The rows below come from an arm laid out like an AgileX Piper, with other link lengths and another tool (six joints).
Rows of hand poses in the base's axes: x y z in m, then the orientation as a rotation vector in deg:
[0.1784, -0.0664, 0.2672, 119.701, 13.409, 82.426]
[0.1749, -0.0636, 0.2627, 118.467, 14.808, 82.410]
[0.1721, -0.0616, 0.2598, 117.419, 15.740, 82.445]
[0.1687, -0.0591, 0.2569, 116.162, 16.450, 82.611]
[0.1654, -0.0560, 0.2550, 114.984, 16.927, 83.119]
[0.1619, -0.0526, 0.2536, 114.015, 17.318, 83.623]
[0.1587, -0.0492, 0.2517, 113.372, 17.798, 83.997]
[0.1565, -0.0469, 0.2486, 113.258, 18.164, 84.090]
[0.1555, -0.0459, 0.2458, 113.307, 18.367, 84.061]
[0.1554, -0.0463, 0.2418, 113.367, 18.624, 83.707]
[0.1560, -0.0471, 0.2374, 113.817, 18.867, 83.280]
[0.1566, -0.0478, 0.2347, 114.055, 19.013, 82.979]
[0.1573, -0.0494, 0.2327, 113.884, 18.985, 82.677]
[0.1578, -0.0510, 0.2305, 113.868, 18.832, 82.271]
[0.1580, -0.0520, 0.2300, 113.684, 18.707, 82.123]
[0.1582, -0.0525, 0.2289, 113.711, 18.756, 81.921]
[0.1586, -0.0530, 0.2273, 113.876, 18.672, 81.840]
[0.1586, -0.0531, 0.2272, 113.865, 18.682, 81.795]
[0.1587, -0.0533, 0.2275, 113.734, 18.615, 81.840]
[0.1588, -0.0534, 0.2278, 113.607, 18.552, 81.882]
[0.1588, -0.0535, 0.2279, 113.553, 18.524, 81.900]
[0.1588, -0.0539, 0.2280, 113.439, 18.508, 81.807]
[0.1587, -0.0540, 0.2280, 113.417, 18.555, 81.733]
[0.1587, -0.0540, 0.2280, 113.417, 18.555, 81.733]
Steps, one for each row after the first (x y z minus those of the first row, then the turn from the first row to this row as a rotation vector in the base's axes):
[-0.0035, 0.0028, -0.0045, -1.407, -0.247, 0.516]
[-0.0063, 0.0048, -0.0074, -2.489, -0.543, 0.825]
[-0.0097, 0.0073, -0.0103, -3.592, -1.061, 1.003]
[-0.0130, 0.0104, -0.0122, -4.404, -1.786, 1.221]
[-0.0165, 0.0138, -0.0136, -5.029, -2.433, 1.446]
[-0.0197, 0.0172, -0.0155, -5.497, -2.833, 1.761]
[-0.0219, 0.0195, -0.0186, -5.660, -2.853, 2.012]
[-0.0229, 0.0205, -0.0214, -5.704, -2.767, 2.144]
[-0.0230, 0.0201, -0.0254, -5.903, -2.483, 2.161]
[-0.0224, 0.0193, -0.0298, -5.840, -1.977, 2.240]
[-0.0218, 0.0186, -0.0325, -5.845, -1.663, 2.259]
[-0.0211, 0.0170, -0.0345, -6.097, -1.584, 2.053]
[-0.0206, 0.0154, -0.0367, -6.239, -1.402, 1.758]
[-0.0204, 0.0144, -0.0372, -6.401, -1.436, 1.557]
[-0.0202, 0.0139, -0.0383, -6.486, -1.299, 1.501]
[-0.0198, 0.0134, -0.0399, -6.372, -1.196, 1.453]
[-0.0198, 0.0133, -0.0400, -6.403, -1.174, 1.436]
[-0.0197, 0.0131, -0.0397, -6.459, -1.276, 1.377]
[-0.0196, 0.0130, -0.0394, -6.514, -1.375, 1.321]
[-0.0196, 0.0129, -0.0393, -6.537, -1.417, 1.296]
[-0.0196, 0.0125, -0.0392, -6.658, -1.423, 1.211]
[-0.0197, 0.0124, -0.0392, -6.723, -1.381, 1.201]
[-0.0197, 0.0124, -0.0392, -6.723, -1.381, 1.201]

